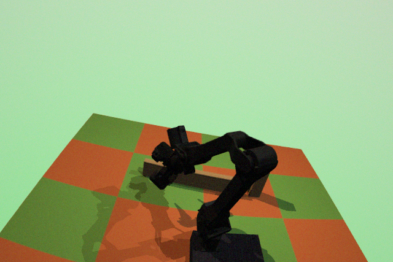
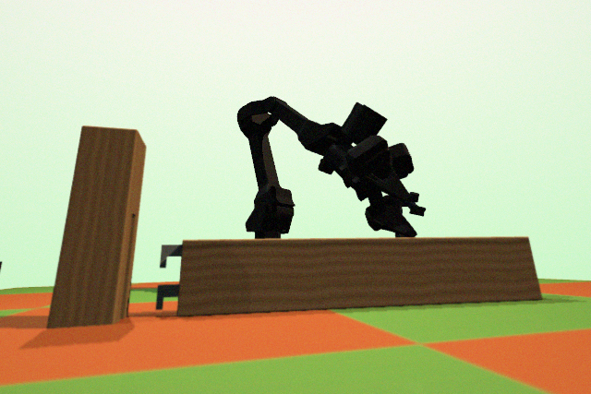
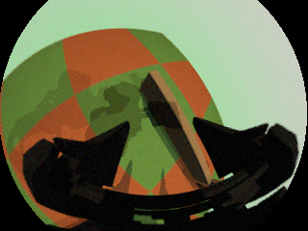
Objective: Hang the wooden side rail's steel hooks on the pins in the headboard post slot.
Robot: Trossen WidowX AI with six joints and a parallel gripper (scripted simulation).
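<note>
Now: gripper tip 2 cm short of the headboard post, 38 cm to the left of it and 2 cm above it.
</note>
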